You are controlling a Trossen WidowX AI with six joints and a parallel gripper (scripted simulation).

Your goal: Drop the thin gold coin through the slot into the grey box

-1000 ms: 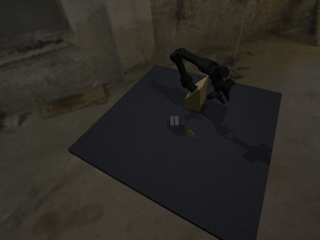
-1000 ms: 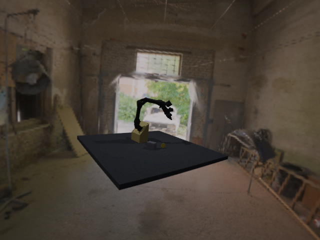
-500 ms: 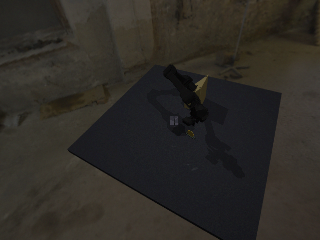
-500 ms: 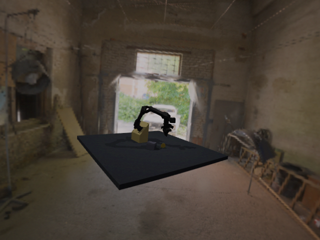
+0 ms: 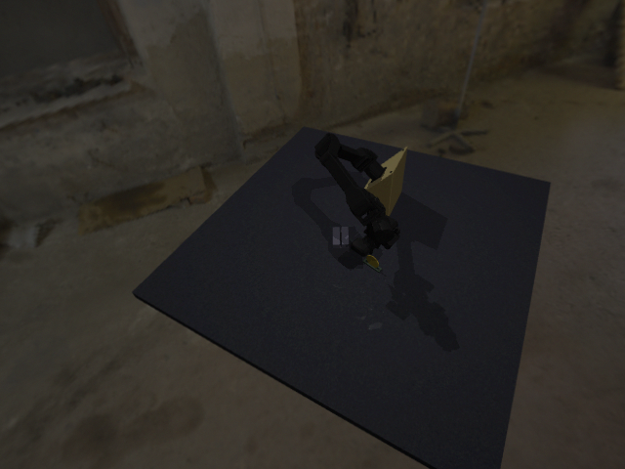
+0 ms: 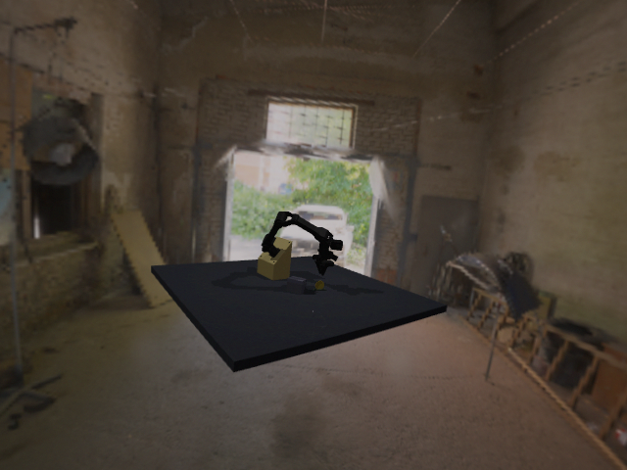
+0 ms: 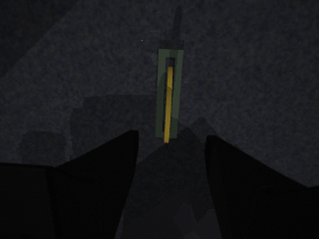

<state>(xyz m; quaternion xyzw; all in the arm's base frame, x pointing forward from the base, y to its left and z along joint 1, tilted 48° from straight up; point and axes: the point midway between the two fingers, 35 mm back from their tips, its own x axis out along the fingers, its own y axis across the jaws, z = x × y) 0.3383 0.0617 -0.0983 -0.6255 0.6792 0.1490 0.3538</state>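
My gripper tip is 60 mm above the gold coin.
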